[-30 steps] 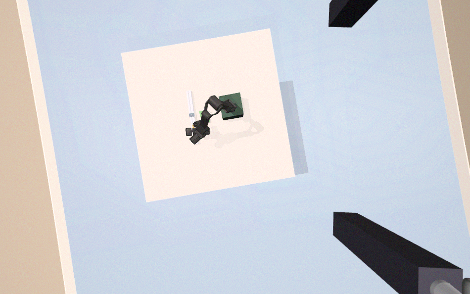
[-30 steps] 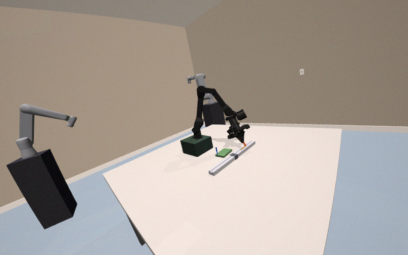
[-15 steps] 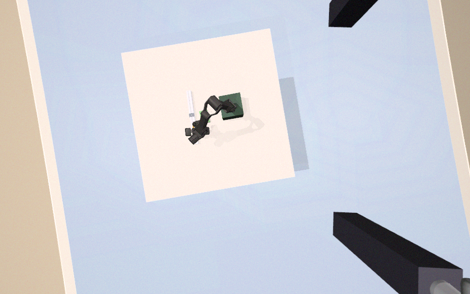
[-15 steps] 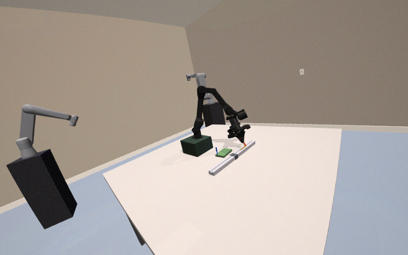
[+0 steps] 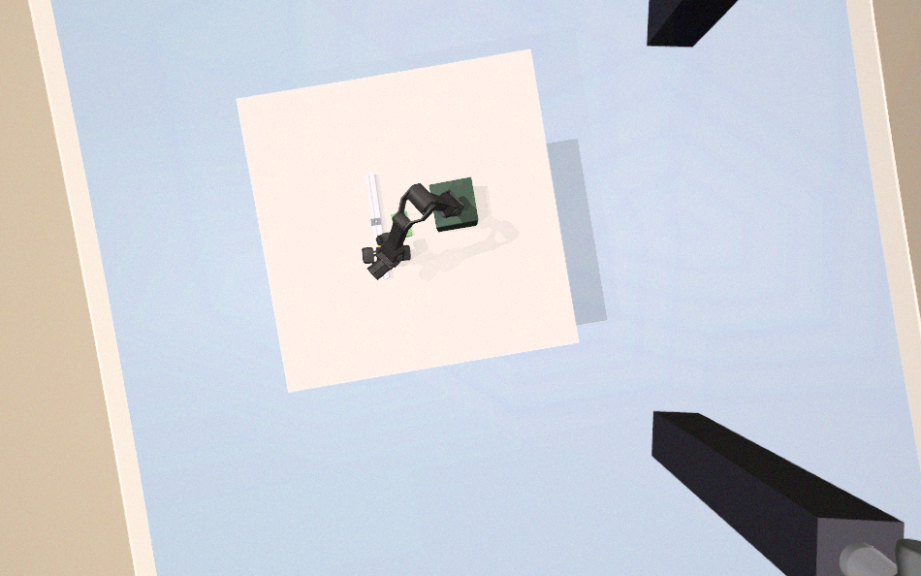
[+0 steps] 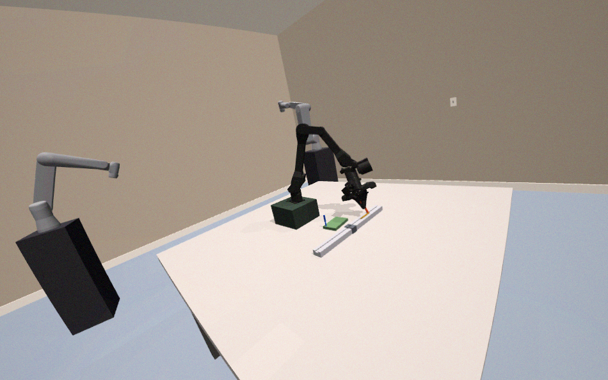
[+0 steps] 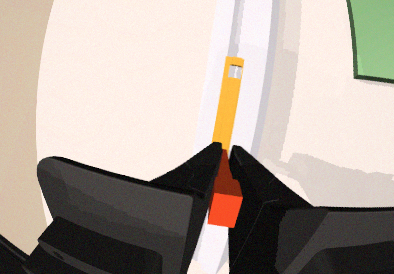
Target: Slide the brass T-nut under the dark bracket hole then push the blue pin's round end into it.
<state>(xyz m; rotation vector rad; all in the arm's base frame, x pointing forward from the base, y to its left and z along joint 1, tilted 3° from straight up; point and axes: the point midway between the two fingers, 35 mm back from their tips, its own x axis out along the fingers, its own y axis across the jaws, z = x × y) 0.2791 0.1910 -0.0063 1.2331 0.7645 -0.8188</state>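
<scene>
Right now my gripper tip is 20 mm to the left of the brass T-nut. From my gripper tip the other things lie so: aluminum rail (130 mm to the right, 40 mm ahead, 30 mm below); blue pin (180 mm to the right, 80 mm behind, 20 mm below); green tray (150 mm to the right, 70 mm behind, 40 mm below).
</scene>
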